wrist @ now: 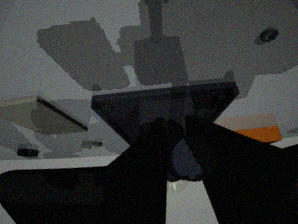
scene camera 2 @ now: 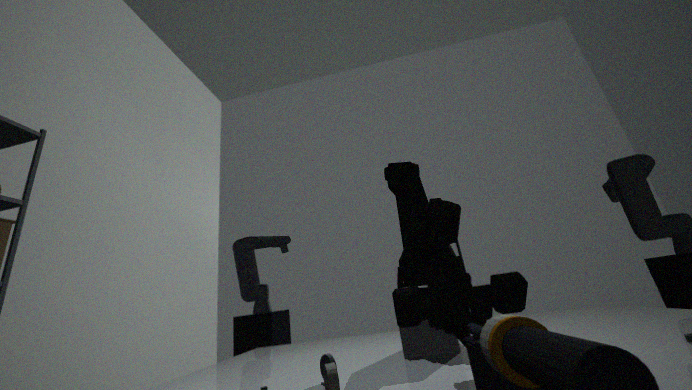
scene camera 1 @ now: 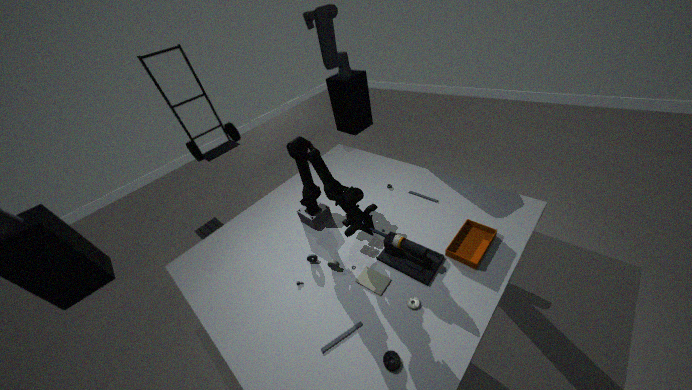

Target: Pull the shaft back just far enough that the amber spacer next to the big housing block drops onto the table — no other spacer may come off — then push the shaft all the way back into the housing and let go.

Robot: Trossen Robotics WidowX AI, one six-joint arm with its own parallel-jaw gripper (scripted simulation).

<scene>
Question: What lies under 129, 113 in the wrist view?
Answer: A dark housing block.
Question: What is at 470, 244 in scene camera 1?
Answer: An orange tray.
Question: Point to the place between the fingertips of my gripper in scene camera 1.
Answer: At 374, 234
</scene>
